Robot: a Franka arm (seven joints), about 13 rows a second.
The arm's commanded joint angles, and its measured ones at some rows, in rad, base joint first. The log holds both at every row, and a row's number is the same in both.
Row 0, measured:
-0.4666, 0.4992, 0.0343, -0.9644, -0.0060, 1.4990, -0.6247
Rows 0 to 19, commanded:
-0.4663, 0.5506, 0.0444, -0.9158, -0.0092, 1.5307, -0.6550
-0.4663, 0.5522, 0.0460, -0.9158, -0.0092, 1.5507, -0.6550
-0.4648, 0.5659, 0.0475, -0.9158, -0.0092, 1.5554, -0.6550
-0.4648, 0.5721, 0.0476, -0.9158, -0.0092, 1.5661, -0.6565
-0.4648, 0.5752, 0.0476, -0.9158, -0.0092, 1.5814, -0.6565
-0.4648, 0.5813, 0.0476, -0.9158, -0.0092, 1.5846, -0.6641
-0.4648, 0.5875, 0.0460, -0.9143, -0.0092, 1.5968, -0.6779
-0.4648, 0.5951, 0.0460, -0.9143, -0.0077, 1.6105, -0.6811
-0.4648, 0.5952, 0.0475, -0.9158, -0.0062, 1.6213, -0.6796
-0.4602, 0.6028, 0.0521, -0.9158, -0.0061, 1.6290, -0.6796
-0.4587, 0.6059, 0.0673, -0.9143, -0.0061, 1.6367, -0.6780
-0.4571, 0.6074, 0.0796, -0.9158, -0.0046, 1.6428, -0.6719
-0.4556, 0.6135, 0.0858, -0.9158, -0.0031, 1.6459, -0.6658
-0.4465, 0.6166, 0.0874, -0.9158, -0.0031, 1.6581, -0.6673
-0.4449, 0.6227, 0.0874, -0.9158, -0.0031, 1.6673, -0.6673
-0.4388, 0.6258, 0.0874, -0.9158, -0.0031, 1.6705, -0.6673
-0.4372, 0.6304, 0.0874, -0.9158, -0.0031, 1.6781, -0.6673
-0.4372, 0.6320, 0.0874, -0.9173, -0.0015, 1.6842, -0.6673
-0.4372, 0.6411, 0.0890, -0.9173, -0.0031, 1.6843, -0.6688
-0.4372, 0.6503, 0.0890, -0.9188, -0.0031, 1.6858, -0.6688
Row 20, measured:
-0.4376, 0.6179, 0.0865, -0.9534, -0.0060, 1.6828, -0.6552
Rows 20 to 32, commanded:
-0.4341, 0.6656, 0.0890, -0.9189, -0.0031, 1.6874, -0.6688
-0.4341, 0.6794, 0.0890, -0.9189, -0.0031, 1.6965, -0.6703
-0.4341, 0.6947, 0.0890, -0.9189, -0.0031, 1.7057, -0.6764
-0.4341, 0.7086, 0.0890, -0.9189, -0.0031, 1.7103, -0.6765
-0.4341, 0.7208, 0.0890, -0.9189, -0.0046, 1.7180, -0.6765
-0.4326, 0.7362, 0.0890, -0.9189, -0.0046, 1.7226, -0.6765
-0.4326, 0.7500, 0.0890, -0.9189, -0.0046, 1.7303, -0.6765
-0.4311, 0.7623, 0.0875, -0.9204, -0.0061, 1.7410, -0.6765
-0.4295, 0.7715, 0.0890, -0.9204, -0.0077, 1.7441, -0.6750
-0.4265, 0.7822, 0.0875, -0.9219, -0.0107, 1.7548, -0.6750
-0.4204, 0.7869, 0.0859, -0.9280, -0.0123, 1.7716, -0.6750
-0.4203, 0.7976, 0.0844, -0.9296, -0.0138, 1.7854, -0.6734
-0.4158, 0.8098, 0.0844, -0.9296, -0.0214, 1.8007, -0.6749
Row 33, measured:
-0.4252, 0.7811, 0.0867, -0.9538, -0.0065, 1.7758, -0.6552
